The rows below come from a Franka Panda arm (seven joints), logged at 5 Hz.
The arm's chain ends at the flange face. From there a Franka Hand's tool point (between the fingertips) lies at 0.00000 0.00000 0.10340 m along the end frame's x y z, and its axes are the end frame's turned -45 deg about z.
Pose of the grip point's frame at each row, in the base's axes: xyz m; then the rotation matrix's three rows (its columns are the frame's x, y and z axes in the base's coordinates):
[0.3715 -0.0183 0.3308], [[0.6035 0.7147 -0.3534], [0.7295 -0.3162 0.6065], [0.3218 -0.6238 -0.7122]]
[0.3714 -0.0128 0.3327], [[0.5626 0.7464 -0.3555], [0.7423 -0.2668 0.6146], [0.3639 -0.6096 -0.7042]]
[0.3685 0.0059 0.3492], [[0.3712 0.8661 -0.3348], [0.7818 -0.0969 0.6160], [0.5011 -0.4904 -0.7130]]
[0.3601 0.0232 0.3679], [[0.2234 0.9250 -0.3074], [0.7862 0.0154 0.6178], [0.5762 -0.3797 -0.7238]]
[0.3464 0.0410 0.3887], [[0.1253 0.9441 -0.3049], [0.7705 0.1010 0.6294], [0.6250 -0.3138 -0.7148]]
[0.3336 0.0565 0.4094], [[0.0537 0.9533 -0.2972], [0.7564 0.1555 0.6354], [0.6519 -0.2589 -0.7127]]
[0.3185 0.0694 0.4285], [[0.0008 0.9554 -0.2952], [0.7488 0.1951 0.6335], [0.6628 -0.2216 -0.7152]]
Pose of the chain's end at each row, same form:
[0.4080 -0.0810 0.4044], [[0.9321 0.0786 -0.3534], [0.2922 -0.7394 0.6065], [-0.2135 -0.6686 -0.7122]]
[0.4082 -0.0763 0.4055], [[0.9256 0.1300 -0.3555], [0.3362 -0.7135 0.6146], [-0.1737 -0.6884 -0.7042]]
[0.4031 -0.0578 0.4229], [[0.8749 0.3499 -0.3348], [0.4843 -0.6213 0.6160], [0.0076 -0.7011 -0.7130]]
[0.3919 -0.0407 0.4427], [[0.8120 0.4961 -0.3074], [0.5668 -0.5450 0.6178], [0.1389 -0.6759 -0.7238]]
[0.3779 -0.0241 0.4626], [[0.7562 0.5790 -0.3049], [0.6162 -0.4734 0.6294], [0.2201 -0.6638 -0.7148]]
[0.3643 -0.0092 0.4831], [[0.7121 0.6361 -0.2972], [0.6448 -0.4249 0.6354], [0.2779 -0.6440 -0.7127]]
[0.3490 0.0039 0.5025], [[0.6761 0.6750 -0.2952], [0.6674 -0.3915 0.6335], [0.3120 -0.6254 -0.7152]]

